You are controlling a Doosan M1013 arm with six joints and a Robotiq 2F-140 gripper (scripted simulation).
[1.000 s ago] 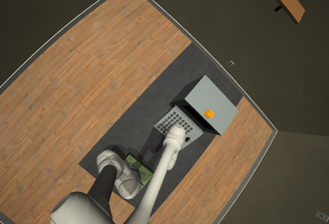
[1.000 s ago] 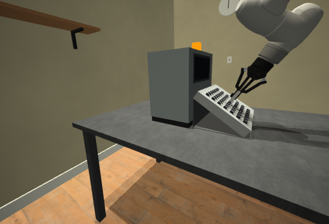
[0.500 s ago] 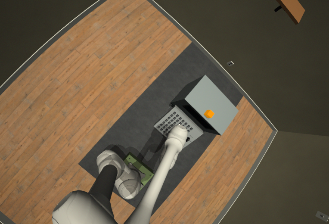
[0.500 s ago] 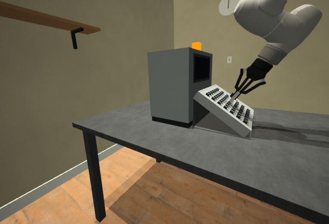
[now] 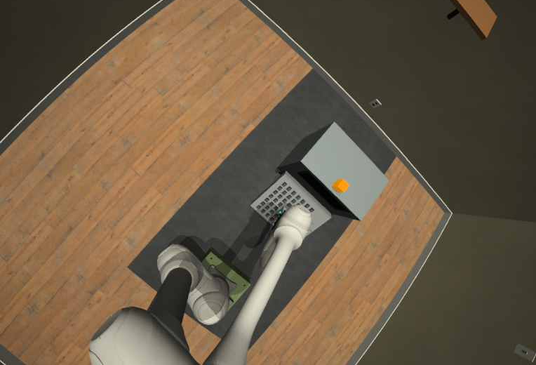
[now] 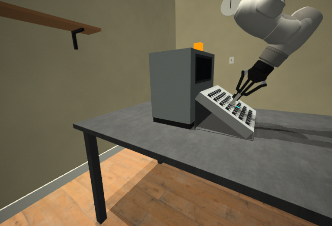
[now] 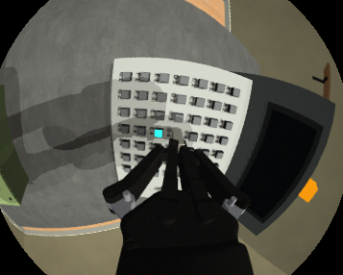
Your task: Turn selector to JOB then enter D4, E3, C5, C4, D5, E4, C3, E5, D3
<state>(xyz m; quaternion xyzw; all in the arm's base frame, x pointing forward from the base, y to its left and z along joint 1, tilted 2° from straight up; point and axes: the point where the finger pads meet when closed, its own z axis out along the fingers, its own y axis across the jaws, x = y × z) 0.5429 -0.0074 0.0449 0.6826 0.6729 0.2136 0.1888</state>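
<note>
My hand is 1 cm past the key E4 and 5 cm above it. From my hand the other things lie so: keypad 4 cm ahead, 5 cm to the right, 7 cm below; black selector knob 2 cm ahead, 16 cm to the right, 2 cm below.
</note>
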